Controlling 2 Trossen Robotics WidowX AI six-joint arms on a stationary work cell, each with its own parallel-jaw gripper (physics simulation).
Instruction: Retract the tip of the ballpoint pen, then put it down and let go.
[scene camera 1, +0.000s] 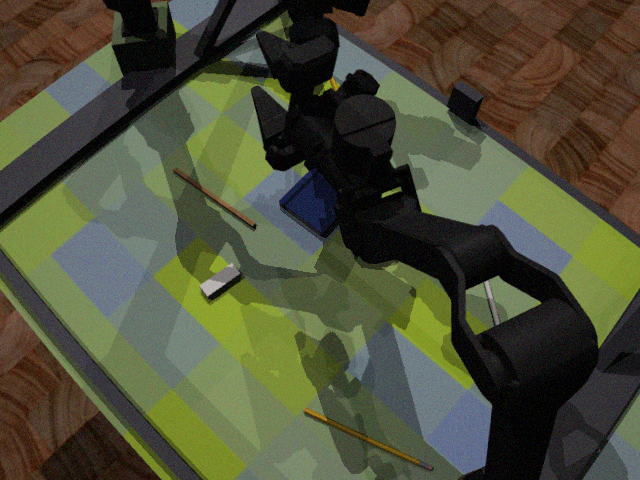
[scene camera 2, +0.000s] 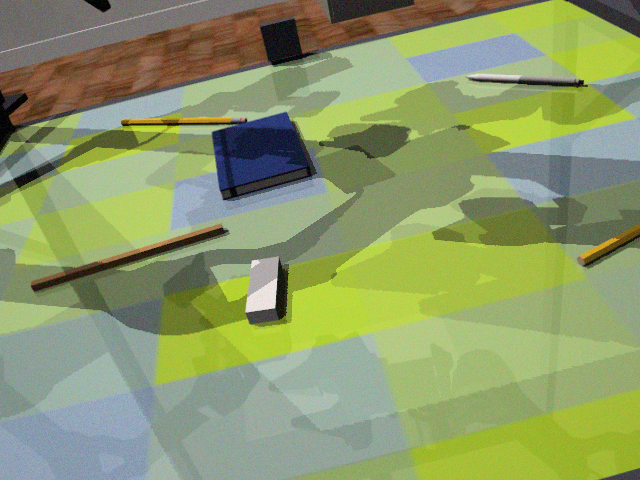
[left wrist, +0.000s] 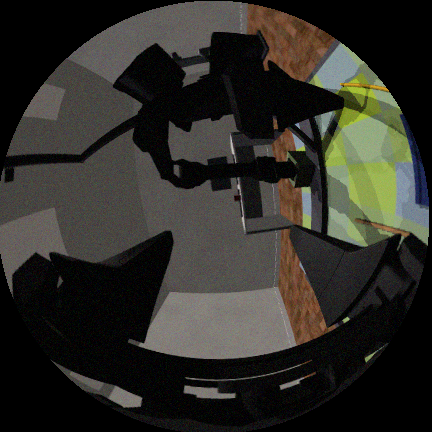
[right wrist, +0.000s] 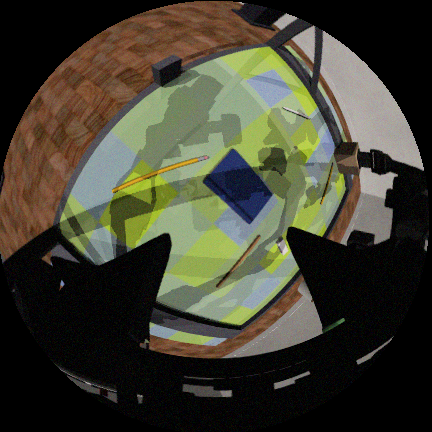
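The ballpoint pen, white with a grey rear half, lies on the checkered table top, at the upper right in scene camera 2. Its pointed end faces left there; whether the tip is out is too small to tell. In scene camera 1 the left arm hides part of it. My left gripper is open and empty, raised above the table and far from the pen. My right gripper is open and empty, high above the table, with the pen far beyond its fingers.
A blue notebook lies mid-table. Around it lie a brown stick, a white eraser and two yellow pencils. A black block stands at the table edge.
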